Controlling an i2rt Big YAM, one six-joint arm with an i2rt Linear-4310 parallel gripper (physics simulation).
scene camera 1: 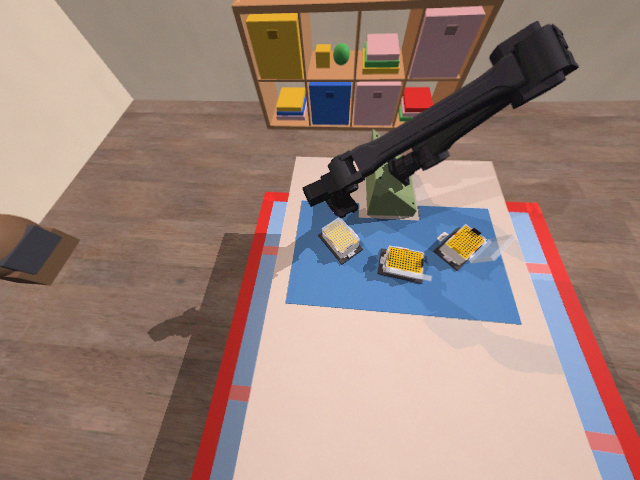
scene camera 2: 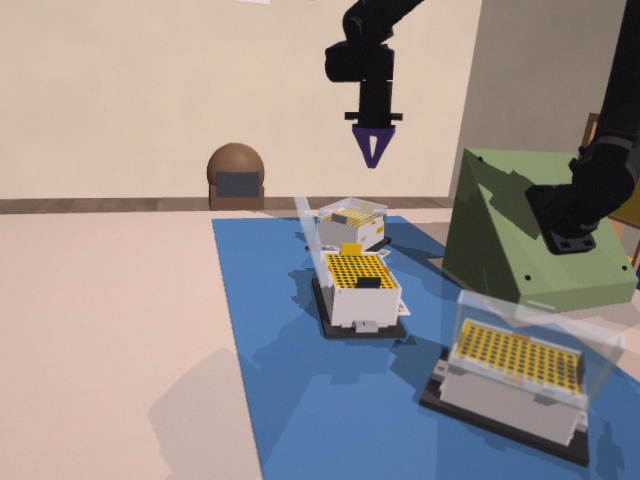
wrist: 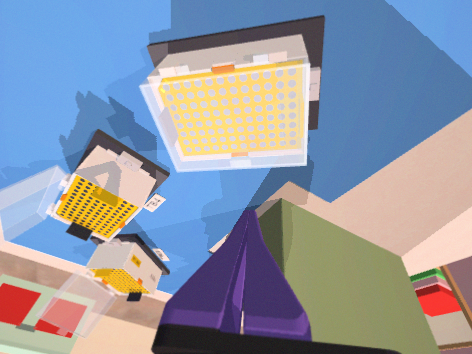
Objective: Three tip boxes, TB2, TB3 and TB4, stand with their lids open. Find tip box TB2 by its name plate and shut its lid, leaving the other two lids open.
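Pixels of known places: gripper, between the fingertips: (scene camera 1: 341,216) (scene camera 2: 371,168) (wrist: 250,216); arm's base, origin of its link: (scene camera 1: 397,171) (scene camera 2: 556,220).
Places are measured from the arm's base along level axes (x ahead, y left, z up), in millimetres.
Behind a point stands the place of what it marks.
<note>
The left tip box (scene camera 1: 341,237) {x 281, y -216, z -39 mm} (scene camera 2: 343,233) {x 303, y -171, z -72 mm} (wrist: 232,110) {x 271, y -235, z -39 mm} has its clear lid lying over its yellow rack. The middle box (scene camera 1: 404,260) (scene camera 2: 364,304) {x 369, y 65, z -78 mm} (wrist: 120,172) {x 344, y -52, z -88 mm} has its lid (scene camera 2: 305,222) {x 447, y 44, z 27 mm} (wrist: 30,200) {x 418, y -4, z -36 mm} swung open. The right box (scene camera 1: 465,242) (scene camera 2: 506,405) {x 307, y 255, z -88 mm} (wrist: 117,257) {x 304, y 170, z -77 mm} also has its lid (scene camera 1: 491,250) {x 326, y 277, z -19 mm} (wrist: 77,305) {x 332, y 275, z -11 mm} open. A name plate (wrist: 155,202) {x 287, y 16, z -114 mm} by the middle box is too small to read surely; I cannot tell which box is TB2. My purple gripper (scene camera 2: 371,166) {x 240, y -218, z 36 mm} (wrist: 250,216) {x 240, y -218, z 36 mm} is shut and empty, above and apart from the left box; its fingertips are hidden in scene camera 1.
The green arm base (scene camera 1: 387,198) {x 131, y -47, z -3 mm} (scene camera 2: 558,273) {x 45, y 66, z -61 mm} (wrist: 345,270) {x 25, y -105, z -43 mm} stands behind the boxes. All boxes stand on the blue mat (scene camera 1: 330,289) {x 454, y -251, z -116 mm} (scene camera 2: 320,413) {x 468, y 191, z -116 mm}. A shelf unit (scene camera 1: 356,80) stands behind the table, and a brown chair-like object (scene camera 1: 64,253) (scene camera 2: 235,160) beyond its left side.
</note>
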